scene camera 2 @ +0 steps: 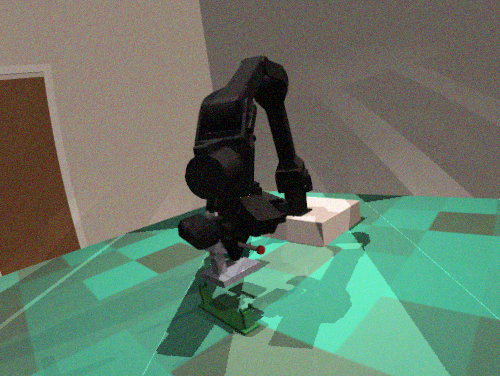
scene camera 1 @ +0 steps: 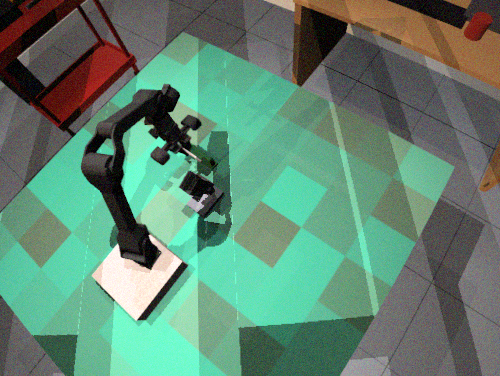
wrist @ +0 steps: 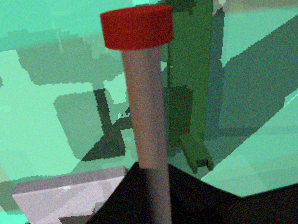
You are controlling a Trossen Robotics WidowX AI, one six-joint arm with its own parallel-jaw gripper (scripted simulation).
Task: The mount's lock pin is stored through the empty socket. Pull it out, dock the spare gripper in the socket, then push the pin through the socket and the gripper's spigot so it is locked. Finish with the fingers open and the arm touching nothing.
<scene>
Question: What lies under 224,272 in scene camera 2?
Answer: A grey mount.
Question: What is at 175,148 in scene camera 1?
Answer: My gripper.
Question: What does my gripper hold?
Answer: A lock pin.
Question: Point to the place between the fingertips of my gripper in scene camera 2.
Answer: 235,259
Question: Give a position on a green cradle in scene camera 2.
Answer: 244,323
</scene>
